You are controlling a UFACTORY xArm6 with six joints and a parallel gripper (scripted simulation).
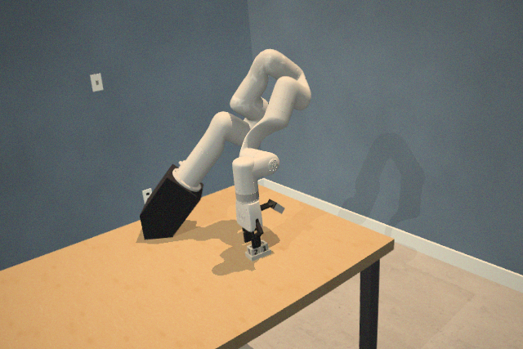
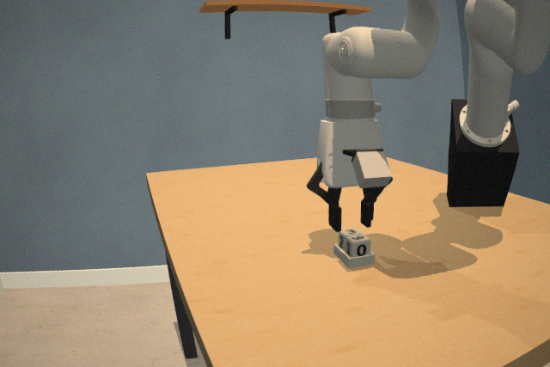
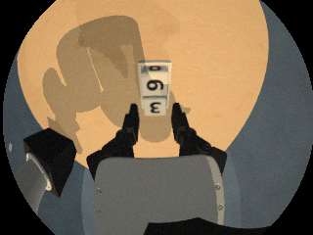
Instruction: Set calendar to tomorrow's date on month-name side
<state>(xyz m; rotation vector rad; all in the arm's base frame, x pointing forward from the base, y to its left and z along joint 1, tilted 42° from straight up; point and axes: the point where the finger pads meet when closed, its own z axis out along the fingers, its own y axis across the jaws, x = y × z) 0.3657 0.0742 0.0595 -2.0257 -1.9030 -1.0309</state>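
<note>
Right now the digit cube is 4 cm below my hand and 3 cm to the left of it. From my hand the other things lie so: grey tray 6 cm below, 2 cm to the left.
</note>
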